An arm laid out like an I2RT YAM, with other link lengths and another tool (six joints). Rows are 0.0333 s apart.
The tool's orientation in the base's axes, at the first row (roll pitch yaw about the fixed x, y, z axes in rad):
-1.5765, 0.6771, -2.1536
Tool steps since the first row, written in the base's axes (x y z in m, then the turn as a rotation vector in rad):
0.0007, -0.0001, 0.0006, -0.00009, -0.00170, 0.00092
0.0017, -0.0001, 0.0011, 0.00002, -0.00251, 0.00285
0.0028, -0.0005, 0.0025, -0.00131, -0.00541, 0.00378
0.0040, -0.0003, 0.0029, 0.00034, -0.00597, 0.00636
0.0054, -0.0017, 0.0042, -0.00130, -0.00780, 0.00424
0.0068, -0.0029, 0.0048, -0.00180, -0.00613, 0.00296
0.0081, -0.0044, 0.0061, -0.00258, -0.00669, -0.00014
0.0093, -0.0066, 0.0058, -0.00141, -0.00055, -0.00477
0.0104, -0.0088, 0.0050, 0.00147, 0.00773, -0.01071
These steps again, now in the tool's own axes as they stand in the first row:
-0.0006, -0.0003, 0.0006, 0.00057, -0.00164, 0.00085
-0.0014, -0.0003, 0.0015, -0.00016, -0.00354, 0.00138
-0.0024, -0.0013, 0.0026, 0.00171, -0.00624, 0.00185
-0.0033, -0.0011, 0.0035, -0.00025, -0.00798, 0.00352
-0.0038, -0.0023, 0.0054, 0.00298, -0.00785, 0.00316
-0.0040, -0.0030, 0.0073, 0.00291, -0.00614, 0.00184
-0.0044, -0.0043, 0.0092, 0.00555, -0.00429, 0.00150
-0.0033, -0.0048, 0.0114, 0.00395, 0.00295, -0.00086
-0.0019, -0.0050, 0.0135, 0.00105, 0.01291, -0.00295

